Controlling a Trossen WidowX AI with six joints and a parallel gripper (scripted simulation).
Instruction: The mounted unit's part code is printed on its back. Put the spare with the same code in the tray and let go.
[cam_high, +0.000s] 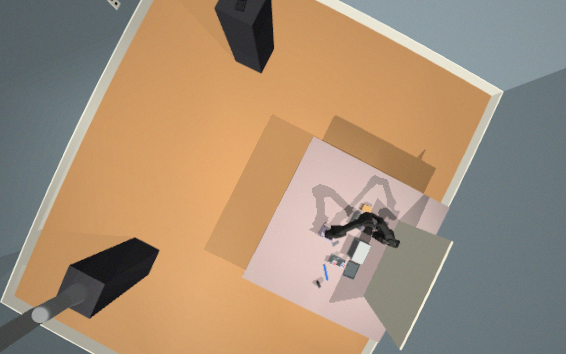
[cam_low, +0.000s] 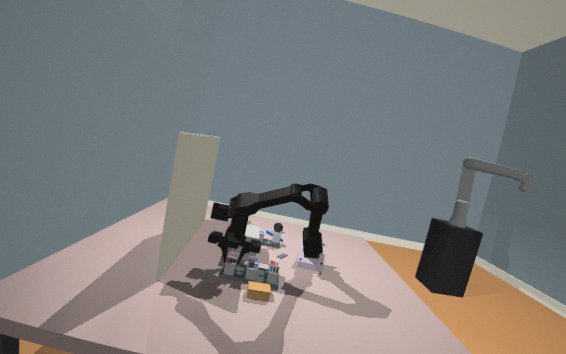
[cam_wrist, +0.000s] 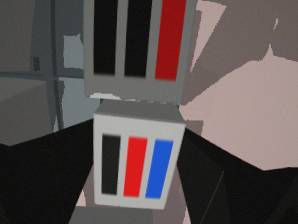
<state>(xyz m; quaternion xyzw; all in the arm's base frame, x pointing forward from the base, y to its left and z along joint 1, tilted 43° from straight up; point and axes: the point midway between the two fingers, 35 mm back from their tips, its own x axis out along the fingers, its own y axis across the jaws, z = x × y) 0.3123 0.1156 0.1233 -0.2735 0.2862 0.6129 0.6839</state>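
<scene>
The grey tray is 20 mm ahead of my gripper tip, 360 mm to the right of it and 10 mm below it. Round my gripper tip: blue stick (170 mm behind, 470 mm to the right, 10 mm below); then tall beige panel (210 mm ahead, 170 mm to the right, 210 mm above); then white mounted unit (30 mm behind, 170 mm to the right, 30 mm above).
</scene>
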